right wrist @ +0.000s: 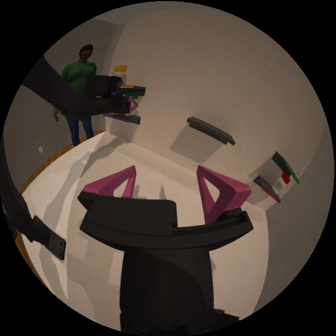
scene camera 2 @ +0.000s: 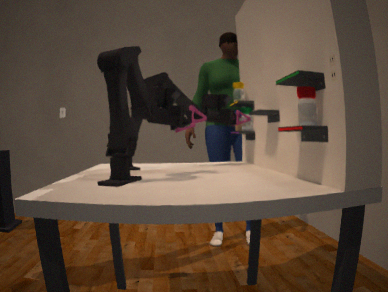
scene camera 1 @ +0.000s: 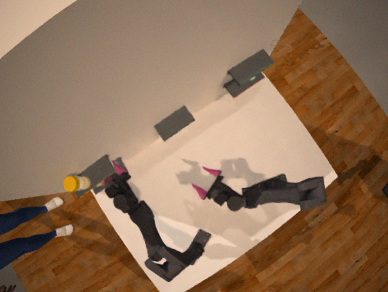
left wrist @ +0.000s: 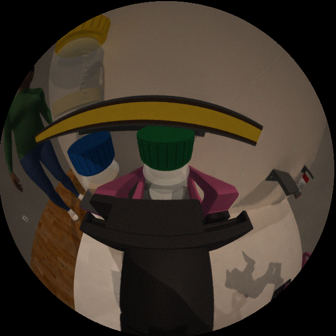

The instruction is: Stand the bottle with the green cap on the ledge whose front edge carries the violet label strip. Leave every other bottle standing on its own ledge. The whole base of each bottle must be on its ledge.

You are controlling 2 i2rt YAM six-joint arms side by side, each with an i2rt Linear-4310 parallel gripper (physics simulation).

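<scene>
The green-capped bottle is upright between the fingers of my left gripper, which is shut on it. It is below the yellow-strip ledge and above or at the violet-strip ledge; its base is hidden, so contact cannot be told. A blue-capped bottle stands beside it at the left in the left wrist view. A yellow-capped bottle stands on the yellow-strip ledge. My right gripper is open and empty over the table.
A bare grey ledge is at the middle of the wall. A red-capped bottle stands on the red-strip ledge, under the green-strip ledge. A person stands beyond the table.
</scene>
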